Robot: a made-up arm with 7 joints.
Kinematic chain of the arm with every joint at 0, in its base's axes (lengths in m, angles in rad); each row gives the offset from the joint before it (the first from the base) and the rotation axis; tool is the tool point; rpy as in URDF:
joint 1: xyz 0 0 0.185 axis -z
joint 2: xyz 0 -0.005 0.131 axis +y
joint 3: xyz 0 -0.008 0.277 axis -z
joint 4: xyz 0 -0.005 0.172 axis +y
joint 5: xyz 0 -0.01 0.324 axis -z
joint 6: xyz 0 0 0.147 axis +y
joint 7: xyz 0 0 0.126 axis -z
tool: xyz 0 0 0 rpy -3.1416 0 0
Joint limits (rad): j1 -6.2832..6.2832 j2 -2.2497..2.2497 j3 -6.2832..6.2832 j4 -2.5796..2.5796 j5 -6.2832..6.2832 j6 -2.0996..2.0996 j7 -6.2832..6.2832
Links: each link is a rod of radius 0.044 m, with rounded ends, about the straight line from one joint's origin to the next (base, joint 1, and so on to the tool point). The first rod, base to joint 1, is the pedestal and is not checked.
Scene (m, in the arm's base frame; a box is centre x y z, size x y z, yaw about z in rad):
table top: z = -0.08
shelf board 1: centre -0.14 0.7 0 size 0.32 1.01 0.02 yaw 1.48
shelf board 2: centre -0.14 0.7 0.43 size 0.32 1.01 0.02 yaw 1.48
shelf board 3: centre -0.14 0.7 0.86 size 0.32 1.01 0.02 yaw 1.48
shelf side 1: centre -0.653 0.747 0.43 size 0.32 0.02 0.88 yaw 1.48
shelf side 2: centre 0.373 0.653 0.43 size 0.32 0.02 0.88 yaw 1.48
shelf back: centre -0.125 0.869 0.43 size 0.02 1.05 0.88 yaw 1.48
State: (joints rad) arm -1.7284 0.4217 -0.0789 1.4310 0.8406 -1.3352 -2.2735
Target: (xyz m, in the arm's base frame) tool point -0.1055 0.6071 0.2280
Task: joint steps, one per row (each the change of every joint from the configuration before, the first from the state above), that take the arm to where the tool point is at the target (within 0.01 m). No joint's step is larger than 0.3 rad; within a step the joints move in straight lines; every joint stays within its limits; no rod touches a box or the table.
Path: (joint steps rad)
1: -0.0179 -0.1980 -0.0314 0.2352 0.0553 -0.1008 0.0000
2: -0.0179 -0.1980 -0.0314 0.2352 0.0553 -0.1009 0.0000
3: 0.0549 0.2639 0.0456 0.2660 0.0393 0.0522 0.0000
4: 0.0550 0.2640 0.0457 0.2659 0.0392 0.0521 0.0000
5: 0.0060 0.1063 0.0314 -0.2717 -0.0593 0.0627 0.0000
6: 0.0060 0.1064 0.0315 -0.2717 -0.0593 0.0626 0.0000

